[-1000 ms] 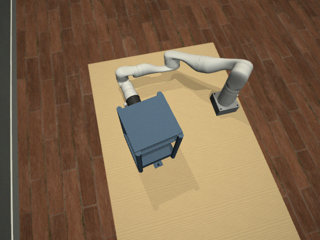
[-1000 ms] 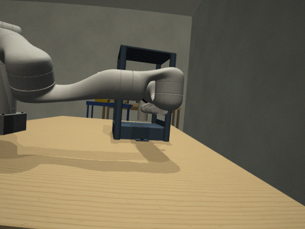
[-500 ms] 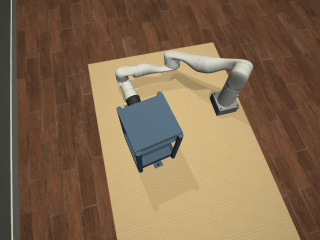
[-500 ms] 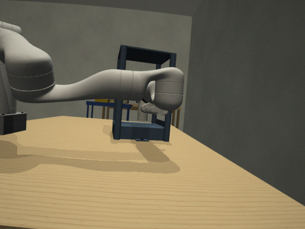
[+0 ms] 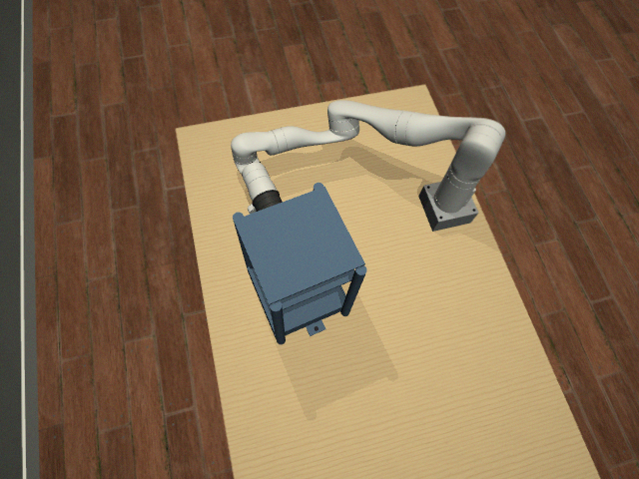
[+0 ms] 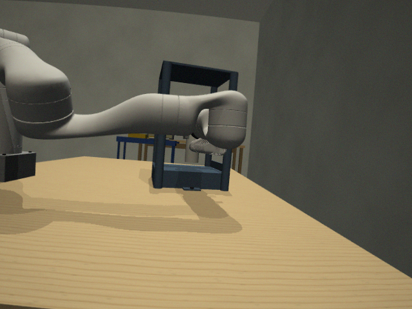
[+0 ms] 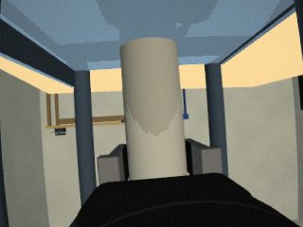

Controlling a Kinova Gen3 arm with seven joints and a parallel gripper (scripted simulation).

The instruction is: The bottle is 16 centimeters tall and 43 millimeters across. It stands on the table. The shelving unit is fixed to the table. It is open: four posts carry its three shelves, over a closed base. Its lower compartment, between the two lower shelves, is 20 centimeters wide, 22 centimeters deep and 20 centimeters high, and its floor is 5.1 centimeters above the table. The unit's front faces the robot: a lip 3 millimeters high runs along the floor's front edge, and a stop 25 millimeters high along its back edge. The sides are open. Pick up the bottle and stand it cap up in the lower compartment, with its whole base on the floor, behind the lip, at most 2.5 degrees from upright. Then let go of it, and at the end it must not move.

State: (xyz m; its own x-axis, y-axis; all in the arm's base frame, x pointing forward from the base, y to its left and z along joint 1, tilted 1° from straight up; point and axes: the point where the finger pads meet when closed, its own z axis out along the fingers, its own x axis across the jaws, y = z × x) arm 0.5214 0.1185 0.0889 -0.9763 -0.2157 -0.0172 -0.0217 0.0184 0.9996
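Now: hand 1 cm past the blue shelving unit, 6 cm to the right of it and 2 cm below it. From my hand the other things lie so: pale bottle 2 cm above.
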